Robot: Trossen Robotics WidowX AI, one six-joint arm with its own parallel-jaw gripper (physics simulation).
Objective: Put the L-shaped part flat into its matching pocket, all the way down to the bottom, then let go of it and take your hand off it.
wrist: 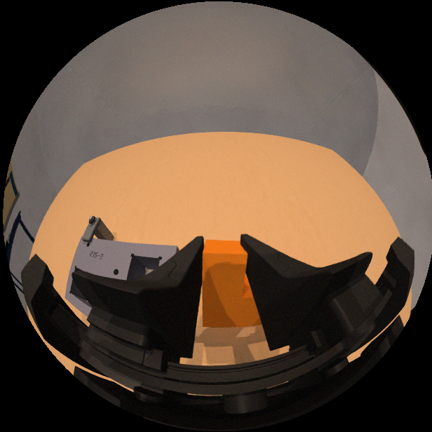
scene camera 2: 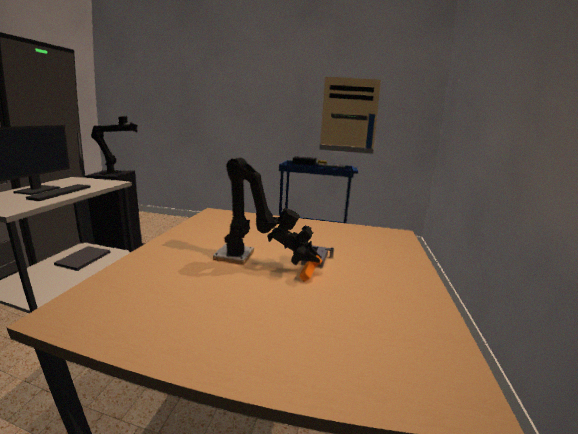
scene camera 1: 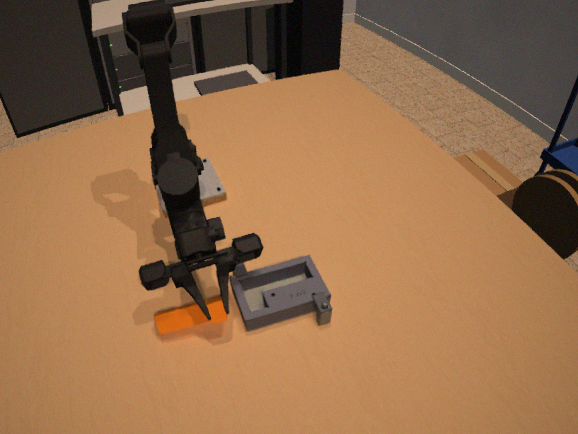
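Note:
The orange L-shaped part is held by its right end in scene camera 1, with its long arm pointing left. It appears a little above the table, left of the grey pocket block. My gripper is shut on the part, one finger on each side. The fingers hide some of the part, and its short leg is hard to make out. The grey pocket block has a pale L-shaped pocket floor around a raised corner piece. The left finger covers much of it in the wrist view.
A small grey post with a bolt stands at the pocket block's outer corner. Another grey tab is at its opposite corner, close to the gripper. The arm's base plate lies behind on the wooden table.

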